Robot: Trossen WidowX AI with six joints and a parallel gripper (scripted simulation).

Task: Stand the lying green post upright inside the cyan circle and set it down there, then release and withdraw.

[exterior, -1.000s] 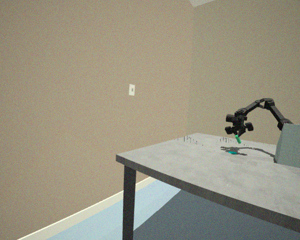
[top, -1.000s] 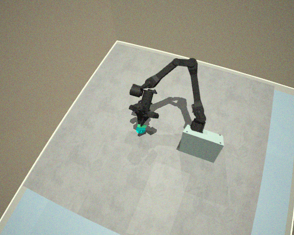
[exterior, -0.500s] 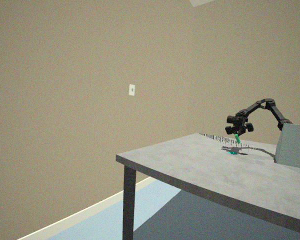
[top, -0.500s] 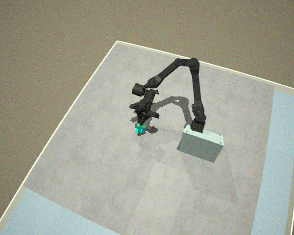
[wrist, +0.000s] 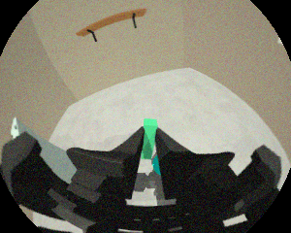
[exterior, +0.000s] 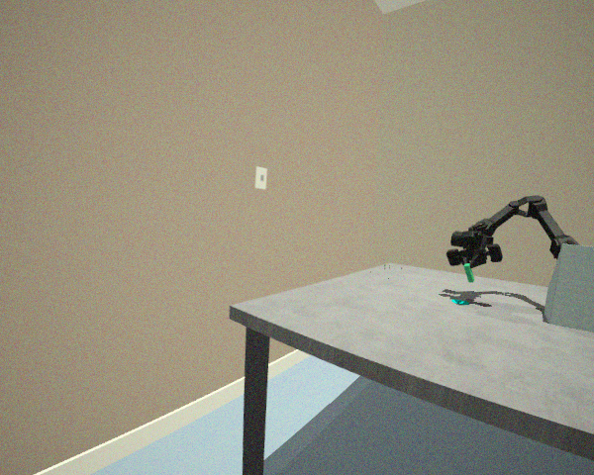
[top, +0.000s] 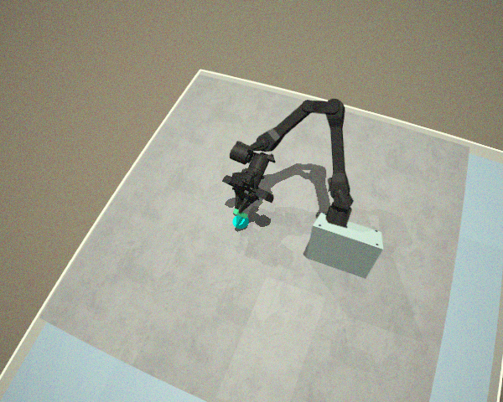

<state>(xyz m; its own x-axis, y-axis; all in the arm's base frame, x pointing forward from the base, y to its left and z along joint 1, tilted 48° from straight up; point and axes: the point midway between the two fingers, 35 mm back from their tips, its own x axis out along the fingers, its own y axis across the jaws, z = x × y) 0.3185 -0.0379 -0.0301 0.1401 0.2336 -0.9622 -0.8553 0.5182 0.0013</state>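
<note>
Right now the cyan circle is 10 mm ahead of my gripper tip, 30 mm to the right of it and 130 mm below it. Round my gripper tip: green post: 10 mm behind, 10 mm to the right, 20 mm below.
</note>
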